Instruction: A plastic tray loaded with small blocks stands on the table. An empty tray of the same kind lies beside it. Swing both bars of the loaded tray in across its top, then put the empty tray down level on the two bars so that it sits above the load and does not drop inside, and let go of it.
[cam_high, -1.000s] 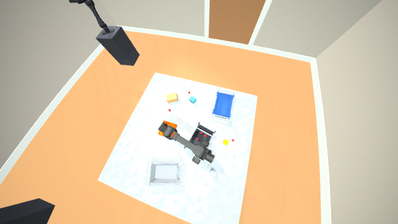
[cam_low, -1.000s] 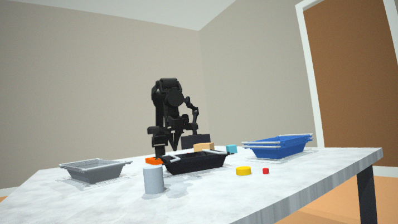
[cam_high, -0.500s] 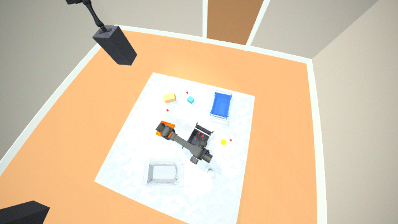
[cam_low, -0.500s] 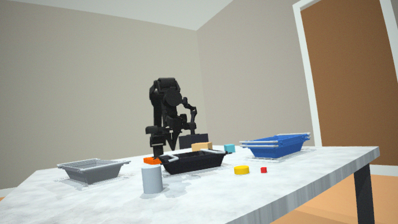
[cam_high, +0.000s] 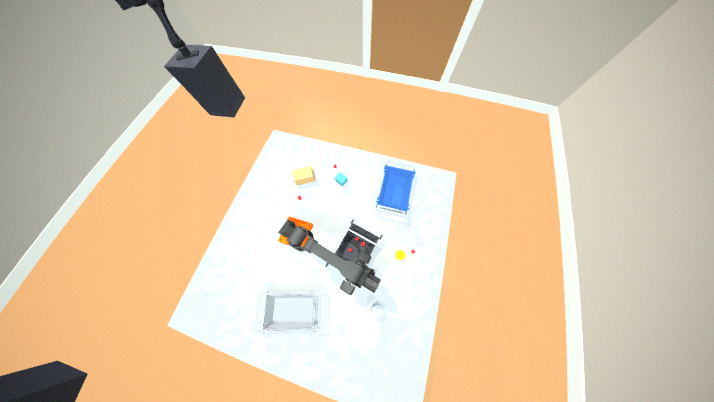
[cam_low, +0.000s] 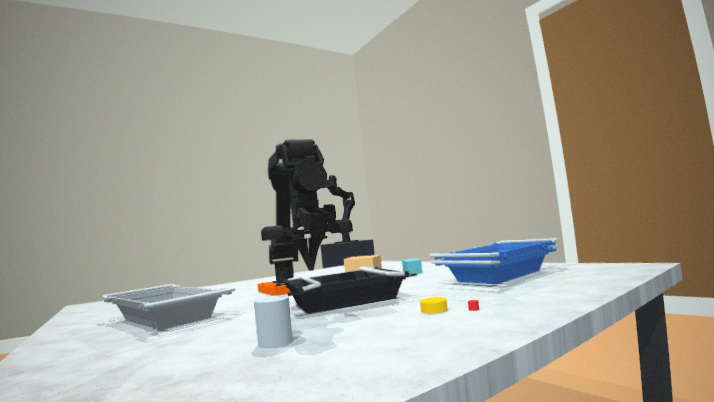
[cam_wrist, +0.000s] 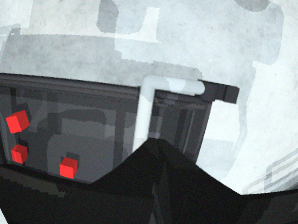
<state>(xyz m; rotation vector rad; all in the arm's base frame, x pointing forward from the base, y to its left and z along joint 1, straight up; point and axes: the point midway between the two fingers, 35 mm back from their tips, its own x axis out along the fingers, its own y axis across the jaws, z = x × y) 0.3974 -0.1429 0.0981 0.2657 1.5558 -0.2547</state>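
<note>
Right now the grey tray is 28 cm behind my gripper tip, 24 cm to the right of it and 4 cm below it. The rest, counted from my gripper tip: cyan cube (19 cm behind, 51 cm to the left, 7 cm below); then grey cylinder (13 cm ahead, 16 cm to the right, 5 cm below); then yellow disc (21 cm ahead, 13 cm to the left, 8 cm below).
</note>
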